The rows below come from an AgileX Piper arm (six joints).
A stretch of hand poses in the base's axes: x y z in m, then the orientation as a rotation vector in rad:
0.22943 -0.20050 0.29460 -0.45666 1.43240 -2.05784
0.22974 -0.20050 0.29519 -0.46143 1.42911 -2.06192
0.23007 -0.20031 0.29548 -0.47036 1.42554 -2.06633
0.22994 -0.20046 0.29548 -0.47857 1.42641 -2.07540
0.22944 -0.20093 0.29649 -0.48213 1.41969 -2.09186
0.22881 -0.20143 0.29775 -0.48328 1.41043 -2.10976
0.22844 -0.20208 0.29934 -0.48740 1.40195 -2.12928
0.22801 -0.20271 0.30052 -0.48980 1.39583 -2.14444
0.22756 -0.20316 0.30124 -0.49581 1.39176 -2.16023
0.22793 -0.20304 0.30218 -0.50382 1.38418 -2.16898
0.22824 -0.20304 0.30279 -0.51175 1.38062 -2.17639
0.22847 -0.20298 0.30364 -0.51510 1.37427 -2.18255
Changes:
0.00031 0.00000 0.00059 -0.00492 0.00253 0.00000
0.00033 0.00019 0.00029 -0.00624 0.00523 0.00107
-0.00013 -0.00015 0.00000 -0.00625 0.00783 -0.00472
-0.00050 -0.00047 0.00101 -0.01271 0.00294 -0.00775
-0.00063 -0.00050 0.00126 -0.01411 0.00058 -0.00829
-0.00037 -0.00065 0.00159 -0.01519 0.00334 -0.00914
-0.00043 -0.00063 0.00118 -0.01134 0.00231 -0.00760
-0.00045 -0.00045 0.00072 -0.01139 0.00577 -0.00818
0.00037 0.00012 0.00094 -0.01003 0.00412 -0.00078
0.00031 0.00000 0.00061 -0.00728 0.00546 -0.00182
0.00023 0.00006 0.00085 -0.00706 0.00097 -0.00066

